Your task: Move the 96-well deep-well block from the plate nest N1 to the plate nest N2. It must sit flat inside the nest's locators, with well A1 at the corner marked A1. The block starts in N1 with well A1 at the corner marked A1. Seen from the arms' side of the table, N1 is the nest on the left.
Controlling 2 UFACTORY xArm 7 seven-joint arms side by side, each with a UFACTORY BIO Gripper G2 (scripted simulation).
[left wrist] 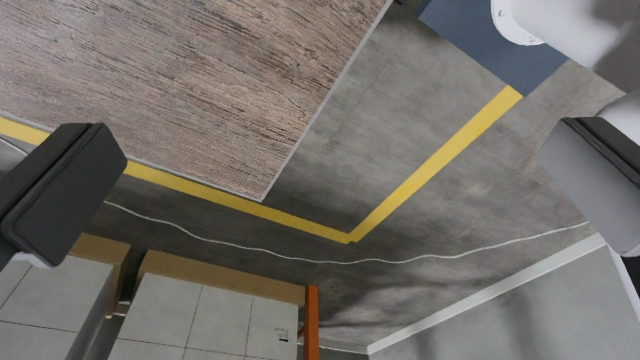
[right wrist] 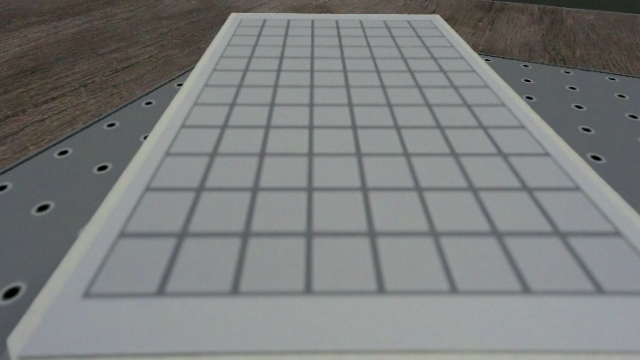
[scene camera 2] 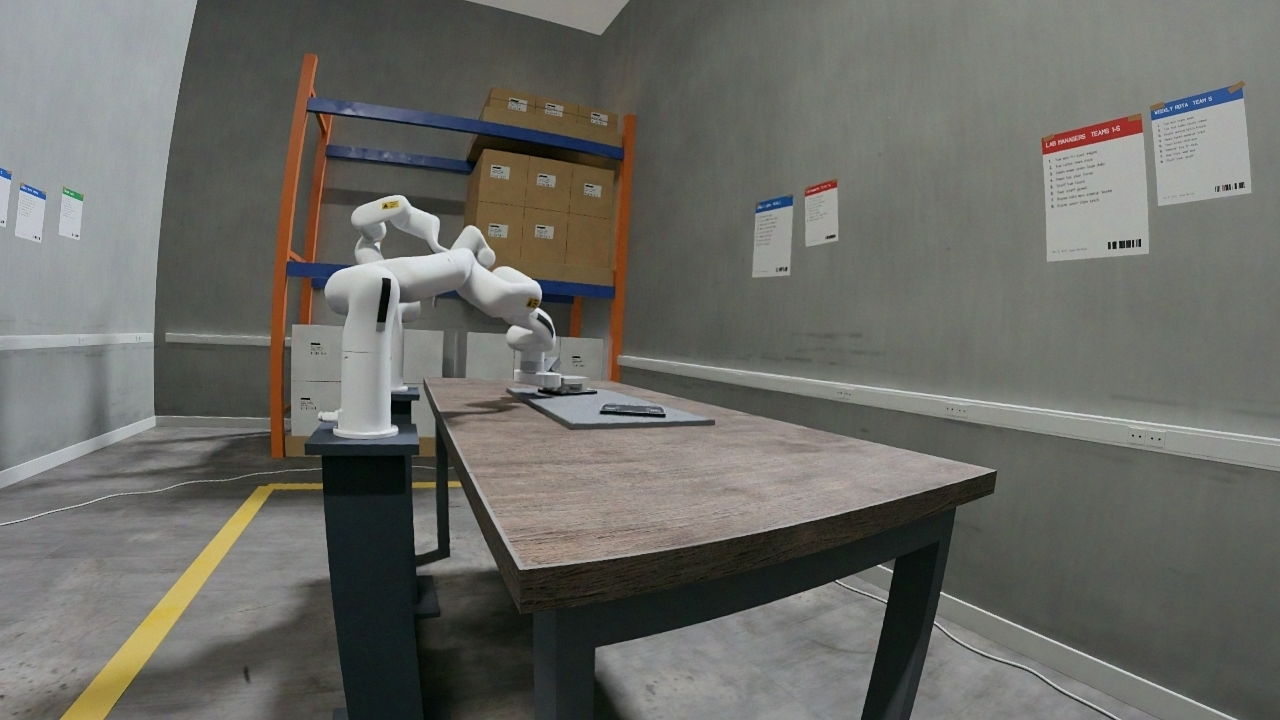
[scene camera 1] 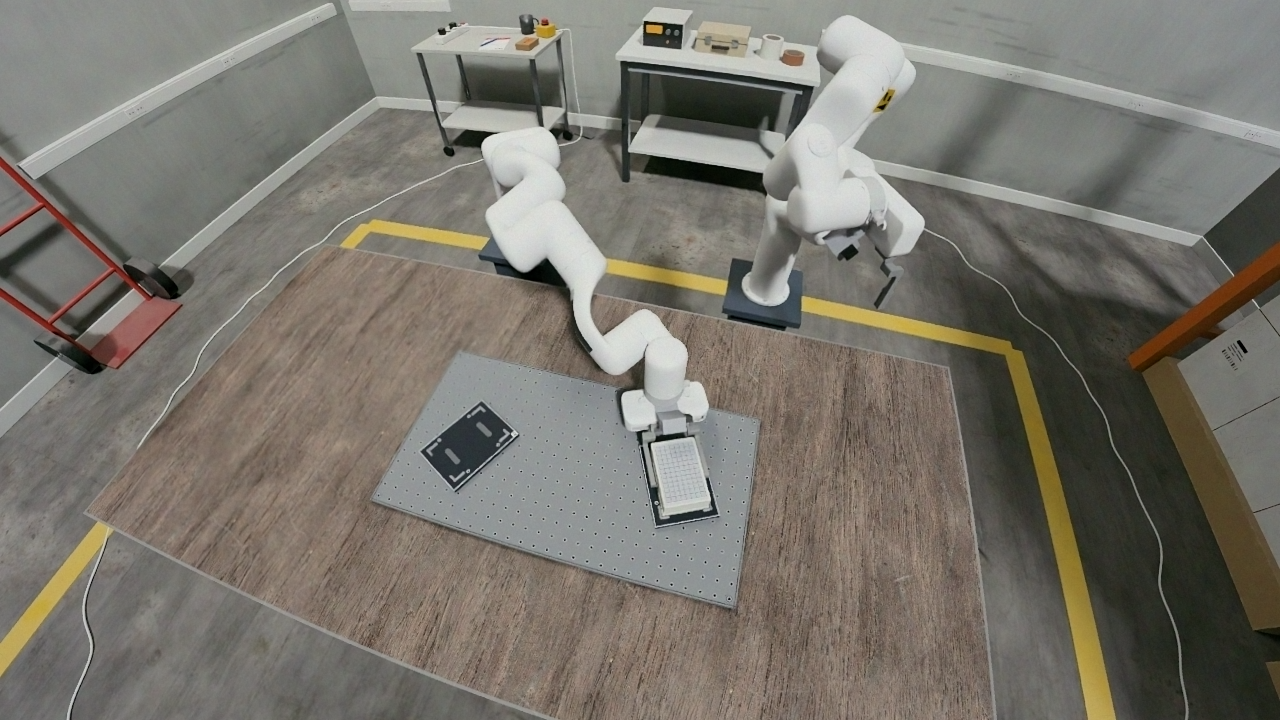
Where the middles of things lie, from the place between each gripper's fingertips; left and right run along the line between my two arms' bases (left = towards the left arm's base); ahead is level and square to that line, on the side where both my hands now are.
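Labels:
From my right hand: white deep-well block (scene camera 1: 682,487), 10 mm ahead; nest N2 (scene camera 1: 473,448), 60 mm ahead, 410 mm to the right, 20 mm below; nest N1 (scene camera 1: 691,515), 10 mm ahead, 20 mm below.
From my left hand: nest N2, 43 cm ahead, 65 cm to the right, 28 cm below; nest N1, 38 cm ahead, 23 cm to the right, 28 cm below; white deep-well block, 38 cm ahead, 23 cm to the right, 25 cm below. Going by their middles, farthest from my left hand of the things named here: nest N2.

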